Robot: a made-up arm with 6 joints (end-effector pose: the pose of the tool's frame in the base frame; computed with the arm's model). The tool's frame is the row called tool.
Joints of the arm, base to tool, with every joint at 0 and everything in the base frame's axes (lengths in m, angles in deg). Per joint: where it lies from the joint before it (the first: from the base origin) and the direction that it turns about. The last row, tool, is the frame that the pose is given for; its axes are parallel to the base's.
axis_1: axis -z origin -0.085 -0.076 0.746
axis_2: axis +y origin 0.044 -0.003 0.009
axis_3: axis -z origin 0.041 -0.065 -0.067
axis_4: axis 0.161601 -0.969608 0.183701 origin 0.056 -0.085 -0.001
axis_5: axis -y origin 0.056 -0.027 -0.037
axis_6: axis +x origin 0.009 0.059 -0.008
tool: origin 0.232 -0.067 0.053
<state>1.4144 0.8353 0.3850 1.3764 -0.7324 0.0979</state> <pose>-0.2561 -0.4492 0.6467 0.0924 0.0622 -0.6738 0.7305</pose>
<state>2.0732 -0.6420 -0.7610 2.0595 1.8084 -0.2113</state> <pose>-0.4152 -0.1858 0.6711 0.2429 0.8457 -0.3947 0.2645</pose>
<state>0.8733 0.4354 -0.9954 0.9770 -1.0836 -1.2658</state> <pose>0.2443 -0.0883 0.6737 -0.3968 0.0340 0.2456 0.8838</pose>
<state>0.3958 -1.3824 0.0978 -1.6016 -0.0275 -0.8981</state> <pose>0.2105 -0.4543 0.8000 -0.3401 0.2527 -0.2864 0.8593</pose>
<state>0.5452 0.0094 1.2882 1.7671 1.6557 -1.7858</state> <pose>-0.0723 -0.0048 0.6412 0.3605 0.5447 0.5158 0.5544</pose>
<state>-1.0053 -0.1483 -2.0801 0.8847 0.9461 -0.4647</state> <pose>0.0102 0.0520 0.9414 0.7509 -0.1133 0.6415 0.1087</pose>
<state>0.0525 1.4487 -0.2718 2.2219 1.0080 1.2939</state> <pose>-0.0104 -0.3835 0.8200 0.5759 -0.7007 0.2955 0.3000</pose>
